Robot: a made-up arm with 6 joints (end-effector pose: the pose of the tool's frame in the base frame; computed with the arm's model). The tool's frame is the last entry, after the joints. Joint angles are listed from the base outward.
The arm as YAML. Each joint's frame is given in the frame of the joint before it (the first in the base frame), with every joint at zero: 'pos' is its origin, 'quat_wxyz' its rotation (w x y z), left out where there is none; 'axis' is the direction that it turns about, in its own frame. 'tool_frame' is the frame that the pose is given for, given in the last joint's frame.
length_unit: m
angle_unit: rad
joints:
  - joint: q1
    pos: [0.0, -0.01, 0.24]
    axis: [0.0, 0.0, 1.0]
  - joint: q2
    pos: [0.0, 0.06, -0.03]
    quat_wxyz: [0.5, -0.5, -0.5, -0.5]
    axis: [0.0, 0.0, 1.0]
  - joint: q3
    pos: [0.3, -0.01, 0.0]
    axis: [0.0, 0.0, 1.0]
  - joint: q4
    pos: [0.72, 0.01, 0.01]
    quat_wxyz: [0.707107, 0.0, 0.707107, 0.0]
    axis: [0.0, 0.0, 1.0]
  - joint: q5
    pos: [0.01, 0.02, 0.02]
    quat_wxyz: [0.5, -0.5, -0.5, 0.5]
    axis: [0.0, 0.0, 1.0]
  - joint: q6
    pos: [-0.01, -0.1, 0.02]
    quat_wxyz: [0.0, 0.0, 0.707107, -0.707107]
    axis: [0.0, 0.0, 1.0]
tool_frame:
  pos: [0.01, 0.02, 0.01]
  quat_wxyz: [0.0, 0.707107, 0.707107, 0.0]
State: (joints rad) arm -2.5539 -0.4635 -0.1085 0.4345 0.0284 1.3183
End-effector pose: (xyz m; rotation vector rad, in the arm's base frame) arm 0.5179 0.2409 1.2096 0.9723 -2.4126 0.1316
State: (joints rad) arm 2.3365 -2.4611 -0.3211 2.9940 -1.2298 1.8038
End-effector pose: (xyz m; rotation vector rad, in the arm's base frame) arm 0.3361 -0.4367 -0.7360 -1.8461 0.4565 1.7081
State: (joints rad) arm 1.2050 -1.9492 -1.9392 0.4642 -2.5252 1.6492
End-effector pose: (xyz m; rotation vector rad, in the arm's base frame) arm 0.0261 0.1924 -0.3664 -2.5331 -1.2544 0.0680
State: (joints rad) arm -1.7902 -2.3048 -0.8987 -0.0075 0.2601 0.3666
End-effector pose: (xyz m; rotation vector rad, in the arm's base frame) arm 0.1018 0.1823 -0.8491 0.0211 -0.2639 2.5523
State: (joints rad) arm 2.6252 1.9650 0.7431 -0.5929 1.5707 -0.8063
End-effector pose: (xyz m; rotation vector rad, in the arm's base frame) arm -0.4316 0.2349 -0.6463 -1.2415 -0.7957 1.9123
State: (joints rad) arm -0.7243 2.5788 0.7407 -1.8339 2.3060 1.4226
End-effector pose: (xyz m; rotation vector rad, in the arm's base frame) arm 0.0372 -0.0723 -0.6912 -2.1488 -1.0171 -0.7851
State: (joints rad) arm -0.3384 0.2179 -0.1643 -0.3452 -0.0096 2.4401
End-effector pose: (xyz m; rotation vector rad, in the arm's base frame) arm 0.1623 0.0153 1.3516 -3.1118 -0.2899 0.0654
